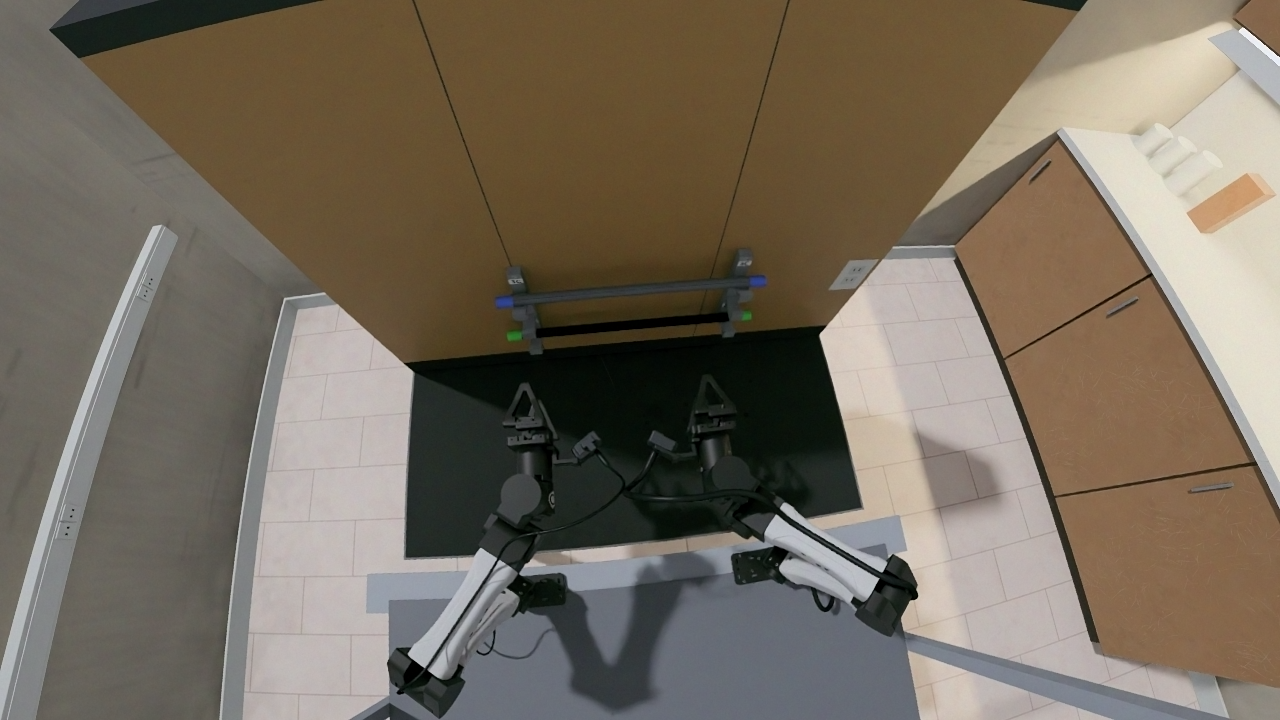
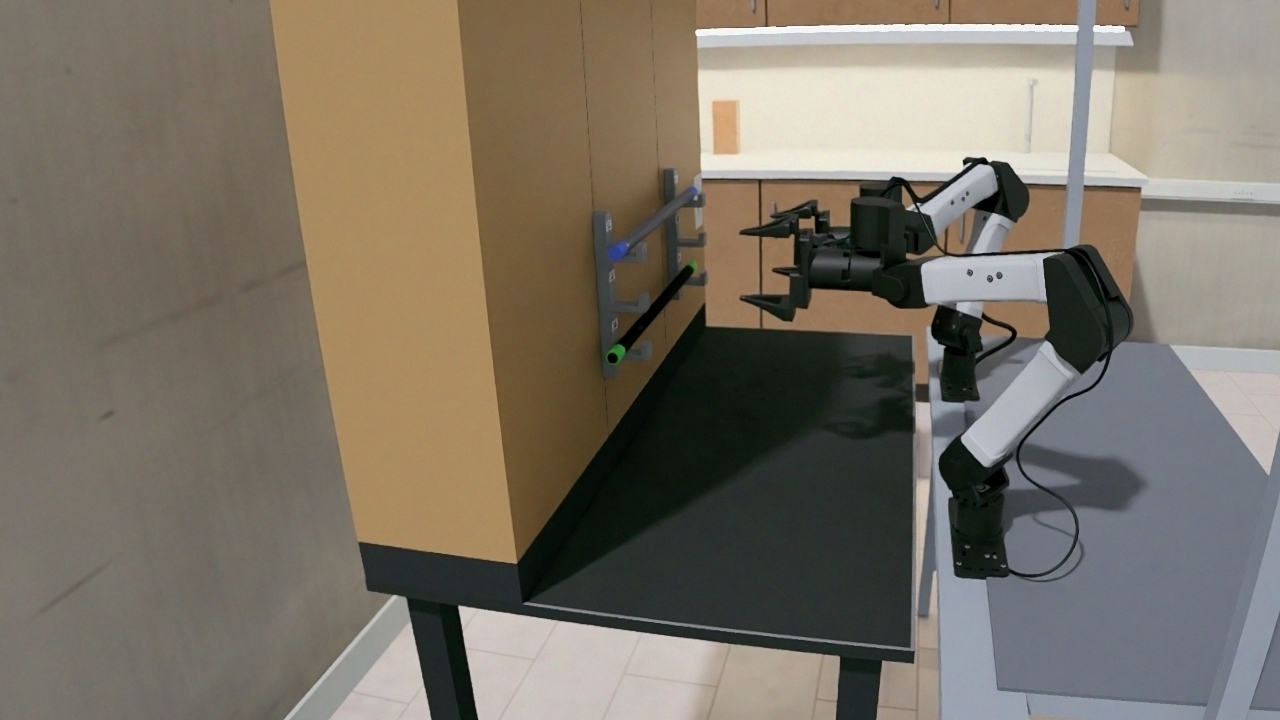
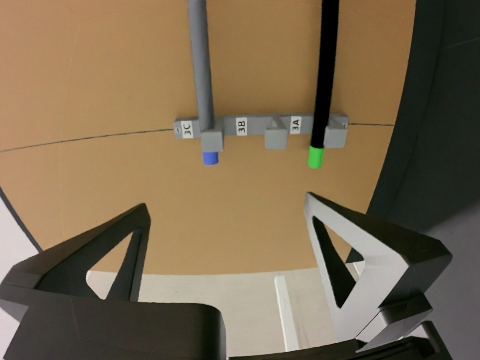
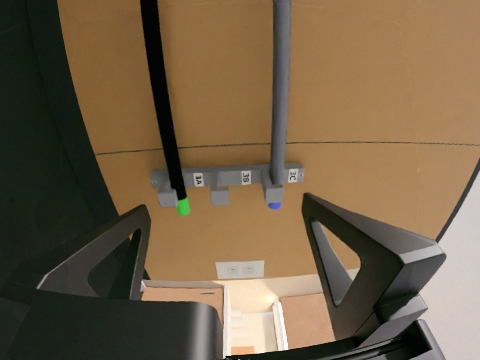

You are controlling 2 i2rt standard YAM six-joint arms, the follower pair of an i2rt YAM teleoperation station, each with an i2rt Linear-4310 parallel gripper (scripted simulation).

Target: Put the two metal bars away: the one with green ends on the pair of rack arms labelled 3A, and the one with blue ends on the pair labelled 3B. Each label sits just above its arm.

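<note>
My left gripper (image 2: 739, 265) is visible to me, and I find the same gripper (image 3: 225, 206) again, while my right gripper (image 1: 702, 384) is in sight too. I can see a brown wall panel (image 1: 332, 135). There is also a green-ended black bar (image 1: 715, 317), and a second look at the green-ended black bar (image 2: 617, 352) is there for me as well. As for the blue-ended grey bar (image 1: 749, 281), I see it (image 2: 616, 252) again.
</note>
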